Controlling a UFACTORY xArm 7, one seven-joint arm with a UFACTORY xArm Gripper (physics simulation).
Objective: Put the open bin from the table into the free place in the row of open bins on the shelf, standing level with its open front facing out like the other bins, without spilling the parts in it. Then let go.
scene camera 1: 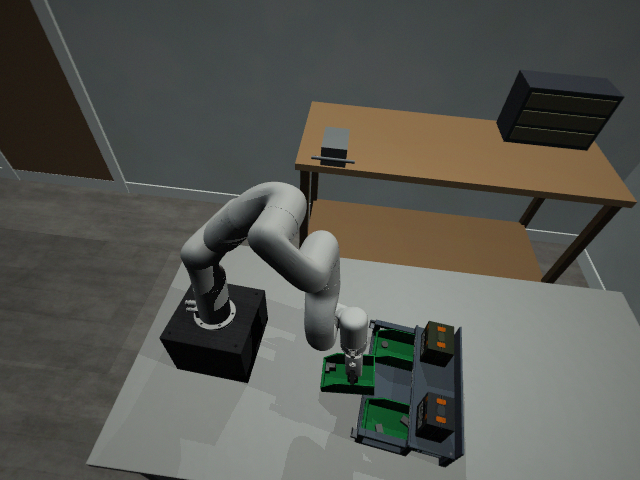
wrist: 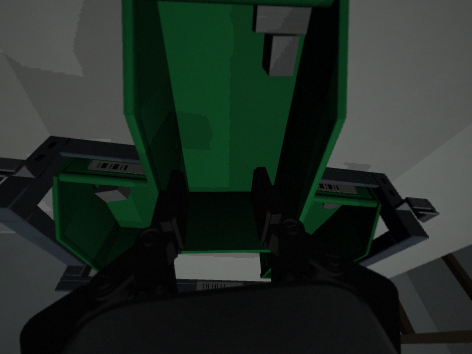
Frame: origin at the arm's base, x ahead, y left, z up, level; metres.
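Seen in the pictures: gripper, fingertip midpoint: [scene camera 1: 353,373] [wrist: 219,183]; arm's base at its link origin: [scene camera 1: 215,314].
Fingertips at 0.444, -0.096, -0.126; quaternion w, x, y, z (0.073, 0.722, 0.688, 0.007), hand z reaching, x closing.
Offsets run from my fingertips to a thing's top centre, as dx, dy, dz. "spot": to the spot under its first point. Level surfaces: height alone.
The green open bin @[spot: -0.047, -0.003, -0.067] [scene camera 1: 336,381] [wrist: 217,105] sits at the middle place of the low shelf @[dz +0.023] [scene camera 1: 414,381], between two other green bins @[spot: +0.154, +0.137, -0.069] [scene camera 1: 394,347] @[spot: +0.111, -0.094, -0.070] [scene camera 1: 385,415]. Most of it sticks out to the left of the shelf's front. Grey parts @[spot: -0.071, +0.035, -0.041] [scene camera 1: 330,366] [wrist: 281,53] lie at its far end. My gripper [scene camera 1: 352,378] [wrist: 219,183] is open over the bin's near end. Its fingers stand apart above the bin's floor near the rear wall and hold nothing. In the wrist view the neighbouring bins [wrist: 87,214] [wrist: 350,228] show on either side.
Two olive boxes with orange labels @[+0.257, +0.091, +0.121] [scene camera 1: 439,338] @[spot: +0.197, -0.145, +0.144] [scene camera 1: 434,413] stand in the shelf's back row. The robot's black base [scene camera 1: 215,333] is at the left. Behind stands a wooden table [scene camera 1: 423,143] with a grey box [scene camera 1: 334,142] and a dark drawer unit [scene camera 1: 532,114].
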